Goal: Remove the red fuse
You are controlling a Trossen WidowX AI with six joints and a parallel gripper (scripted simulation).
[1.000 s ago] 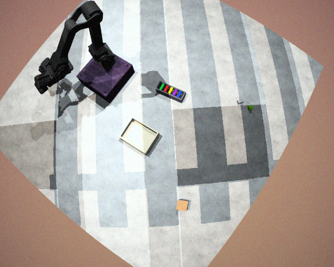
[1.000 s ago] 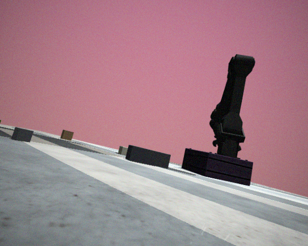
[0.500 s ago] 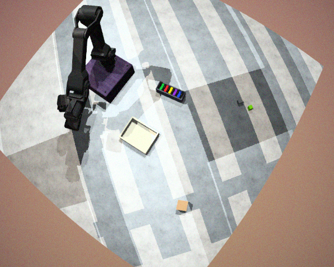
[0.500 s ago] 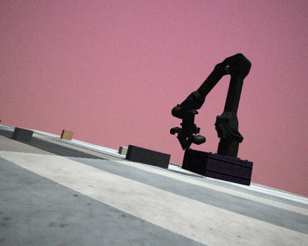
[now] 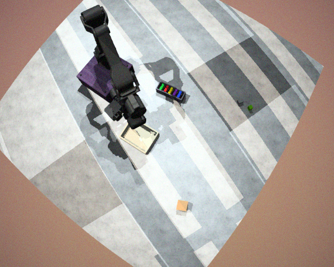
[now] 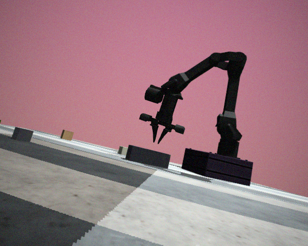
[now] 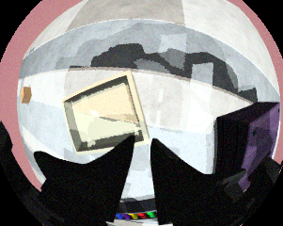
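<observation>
The red fuse lies 19 cm to the left of my gripper tip, 6 cm ahead of it and 5 cm below it. The rest, counted from my gripper tip: brown cube 36 cm ahead, 18 cm to the right, 6 cm below; small dark piece 35 cm ahead, 32 cm to the left, 7 cm below; cream tray 7 cm below, 6 cm ahead, 3 cm to the right.
</observation>
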